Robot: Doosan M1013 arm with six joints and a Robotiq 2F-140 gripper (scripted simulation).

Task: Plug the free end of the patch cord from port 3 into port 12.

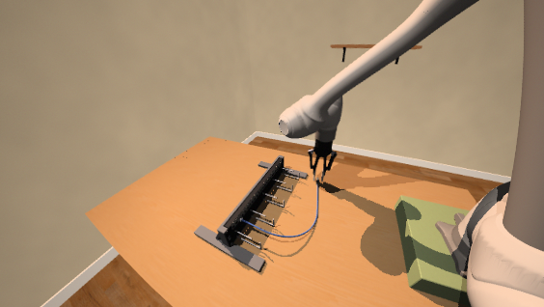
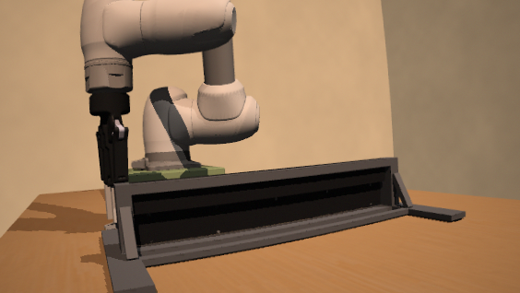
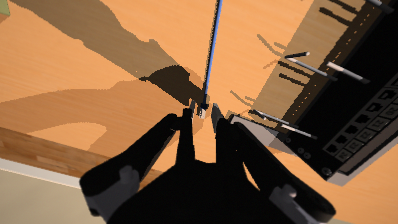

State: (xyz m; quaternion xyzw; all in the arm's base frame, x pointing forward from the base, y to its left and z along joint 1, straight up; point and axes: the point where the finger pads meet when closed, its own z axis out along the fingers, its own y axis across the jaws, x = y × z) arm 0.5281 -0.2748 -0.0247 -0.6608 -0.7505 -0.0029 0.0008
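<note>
The plug lies 4 cm below my hand and 2 cm to the right of it.
</note>
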